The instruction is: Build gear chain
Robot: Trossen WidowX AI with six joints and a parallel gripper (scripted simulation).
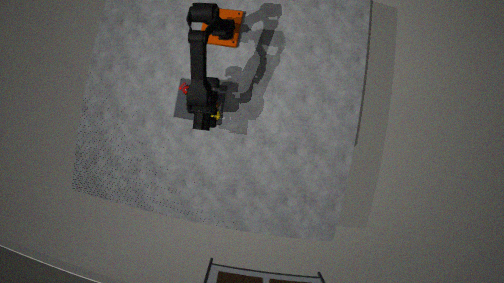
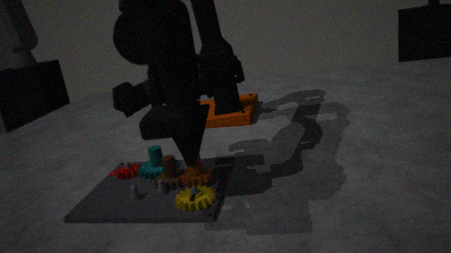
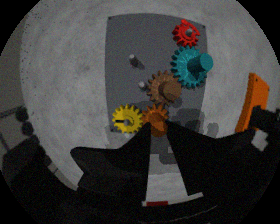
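The brown gear lies 20 mm behind my gripper tip, 40 mm to the right of it and 20 mm below it. Also, from my gripper tip: yellow striped gear 40 mm ahead, 30 mm below; teal gear 70 mm behind, 70 mm to the right, 20 mm below; orange gear 10 mm below.
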